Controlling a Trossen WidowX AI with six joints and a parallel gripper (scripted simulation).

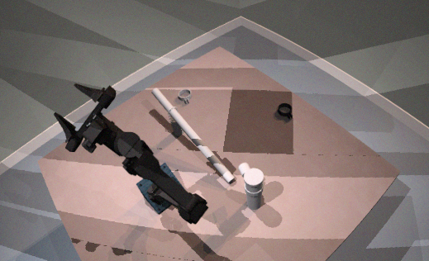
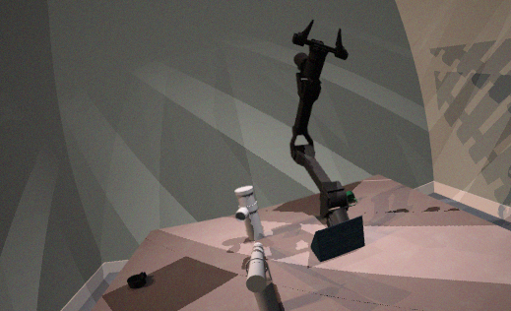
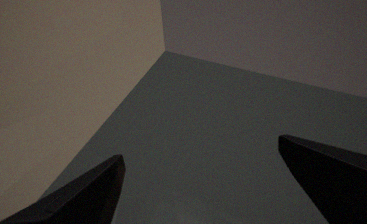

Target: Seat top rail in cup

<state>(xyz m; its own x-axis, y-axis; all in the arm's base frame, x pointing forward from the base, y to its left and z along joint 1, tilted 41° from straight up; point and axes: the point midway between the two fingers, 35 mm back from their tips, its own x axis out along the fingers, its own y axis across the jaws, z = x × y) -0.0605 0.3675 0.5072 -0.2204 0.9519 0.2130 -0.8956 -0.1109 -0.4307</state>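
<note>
Right now the rail-end cup is 380 mm ahead of my gripper tip, 220 mm to the right of it and 570 mm below it.
</note>
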